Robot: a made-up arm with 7 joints.
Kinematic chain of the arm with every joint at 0, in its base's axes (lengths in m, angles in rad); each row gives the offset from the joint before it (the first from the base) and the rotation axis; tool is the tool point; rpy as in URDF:
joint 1: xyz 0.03 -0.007 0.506 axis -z
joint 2: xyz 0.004 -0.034 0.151 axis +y
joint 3: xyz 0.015 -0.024 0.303 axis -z
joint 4: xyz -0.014 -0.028 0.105 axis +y
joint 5: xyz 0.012 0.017 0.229 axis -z
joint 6: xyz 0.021 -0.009 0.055 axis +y
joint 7: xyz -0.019 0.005 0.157 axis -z
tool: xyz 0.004 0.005 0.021 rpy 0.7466 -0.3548 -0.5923
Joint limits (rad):
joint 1: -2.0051..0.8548
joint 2: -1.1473..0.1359
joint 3: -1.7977..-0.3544
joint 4: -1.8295..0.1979
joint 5: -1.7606..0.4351
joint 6: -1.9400..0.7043
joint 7: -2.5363..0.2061
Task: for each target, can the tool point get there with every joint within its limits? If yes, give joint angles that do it. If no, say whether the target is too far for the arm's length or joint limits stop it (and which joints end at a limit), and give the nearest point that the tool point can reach.
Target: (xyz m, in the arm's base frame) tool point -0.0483 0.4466 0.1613
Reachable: no: joint limits stop it (at a limit: joint 1, joint 2, joint 3, joint 4, joint 5, joint 6, joint 7) | nearest point -0.3289 0.2526 0.3893 | short by 0.410 m
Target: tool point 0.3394 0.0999 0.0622
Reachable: no: joint limits stop it (at a limit: joint 1, joint 2, joint 4) | nearest point 0.3690 -0.2102 0.4377 | short by 0.488 m
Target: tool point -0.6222 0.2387 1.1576
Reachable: yes | joints 0.3556 -0.9659 -0.5630 -0.0664 -0.7639 0.4975 -0.5912
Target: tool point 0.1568 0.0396 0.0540
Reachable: no: joint limits stop it (at a limit: joint 1, joint 2, joint 3, joint 4) | nearest point 0.3156 -0.2297 0.4339 | short by 0.492 m
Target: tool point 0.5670 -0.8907 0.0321
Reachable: no: too far | nearest point 0.3788 -0.5810 0.4762 | short by 0.573 m
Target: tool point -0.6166 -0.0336 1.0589
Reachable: yes | joints 0.5134 -0.4954 -0.6786 -1.0639 -0.4607 -0.1499 -1.6614
